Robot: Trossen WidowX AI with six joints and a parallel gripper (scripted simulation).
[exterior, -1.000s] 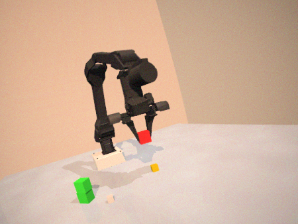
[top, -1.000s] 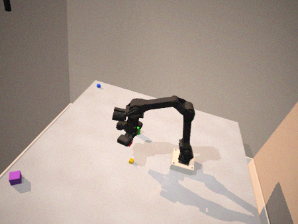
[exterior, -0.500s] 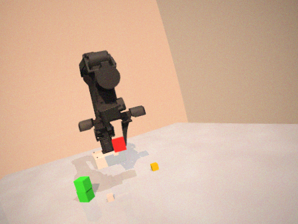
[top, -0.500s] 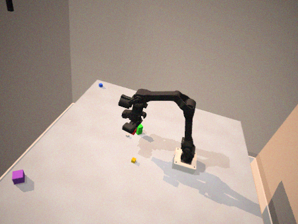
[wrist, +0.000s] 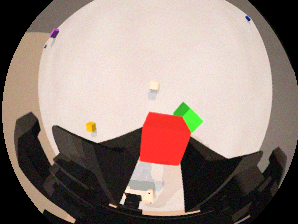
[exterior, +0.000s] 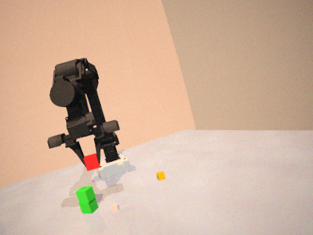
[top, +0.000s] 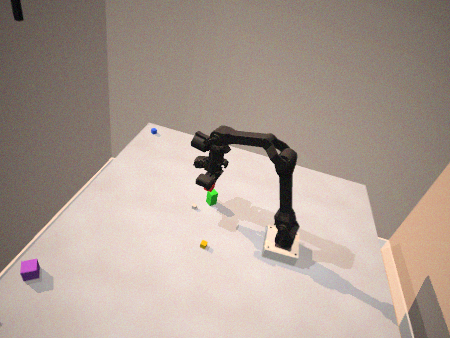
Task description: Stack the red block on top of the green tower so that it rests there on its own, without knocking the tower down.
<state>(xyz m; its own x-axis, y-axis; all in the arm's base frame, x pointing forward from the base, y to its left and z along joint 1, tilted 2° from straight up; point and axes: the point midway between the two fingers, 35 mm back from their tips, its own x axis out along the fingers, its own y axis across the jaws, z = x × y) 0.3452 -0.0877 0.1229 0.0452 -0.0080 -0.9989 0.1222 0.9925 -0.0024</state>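
Now: gripper tip 4 cm short of the small beige block, 2 cm to the right of it and 12 cm above it. From my gripper tip the other things lie so: small yellow block (6 cm behind, 19 cm to the left, 11 cm below); then red block (1 cm above); then blue block (46 cm ahead, 43 cm to the right, 11 cm below).
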